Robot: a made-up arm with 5 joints. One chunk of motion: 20 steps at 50 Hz.
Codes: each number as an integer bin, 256 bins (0 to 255) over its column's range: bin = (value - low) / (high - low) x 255, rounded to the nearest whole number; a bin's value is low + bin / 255 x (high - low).
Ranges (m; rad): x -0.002..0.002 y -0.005..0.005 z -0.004..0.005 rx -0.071..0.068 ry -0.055..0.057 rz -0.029..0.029
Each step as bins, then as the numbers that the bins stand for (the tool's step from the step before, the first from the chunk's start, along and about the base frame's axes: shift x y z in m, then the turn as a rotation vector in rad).
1 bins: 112 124 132 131 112 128
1 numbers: -0.00024 -0.00014 0.00066 0.00041 -0.00581 0.00011
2 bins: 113 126 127 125 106 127
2 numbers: -0.00023 -0.00006 0.00048 -0.00286 -0.00844 -0.00011
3 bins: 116 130 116 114 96 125
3 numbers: -0.00018 0.00010 0.00009 -0.00886 -0.01284 -0.00057
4 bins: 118 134 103 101 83 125
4 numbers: -0.00015 0.00025 -0.00036 -0.01595 -0.01855 -0.00057
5 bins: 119 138 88 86 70 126
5 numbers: -0.00013 0.00041 -0.00089 -0.02412 -0.02425 -0.00034
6 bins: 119 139 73 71 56 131
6 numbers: -0.00013 0.00045 -0.00142 -0.03230 -0.03040 0.00080
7 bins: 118 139 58 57 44 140
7 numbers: -0.00015 0.00045 -0.00195 -0.03993 -0.03567 0.00284
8 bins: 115 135 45 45 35 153
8 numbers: -0.00020 0.00029 -0.00241 -0.04647 -0.03963 0.00580
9 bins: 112 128 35 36 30 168
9 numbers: -0.00024 0.00002 -0.00276 -0.05138 -0.04182 0.00921
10 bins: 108 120 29 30 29 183
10 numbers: -0.00031 -0.00029 -0.00298 -0.05465 -0.04226 0.01262
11 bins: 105 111 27 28 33 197
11 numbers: -0.00035 -0.00065 -0.00305 -0.05574 -0.04051 0.01581
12 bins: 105 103 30 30 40 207
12 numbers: -0.00035 -0.00096 -0.00294 -0.05465 -0.03743 0.01808
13 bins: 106 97 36 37 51 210
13 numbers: -0.00034 -0.00120 -0.00273 -0.05083 -0.03260 0.01876
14 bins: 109 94 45 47 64 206
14 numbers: -0.00029 -0.00131 -0.00241 -0.04538 -0.02689 0.01785
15 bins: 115 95 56 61 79 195
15 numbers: -0.00020 -0.00127 -0.00202 -0.03775 -0.02030 0.01535
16 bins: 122 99 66 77 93 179
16 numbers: -0.00009 -0.00112 -0.00167 -0.02903 -0.01415 0.01171
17 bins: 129 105 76 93 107 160
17 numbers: 0.00002 -0.00088 -0.00132 -0.02031 -0.00800 0.00739
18 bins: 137 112 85 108 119 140
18 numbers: 0.00015 -0.00061 -0.00100 -0.01213 -0.00273 0.00284
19 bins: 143 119 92 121 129 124
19 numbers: 0.00024 -0.00033 -0.00075 -0.00504 0.00166 -0.00080
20 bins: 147 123 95 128 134 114
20 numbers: 0.00031 -0.00018 -0.00065 -0.00123 0.00385 -0.00307
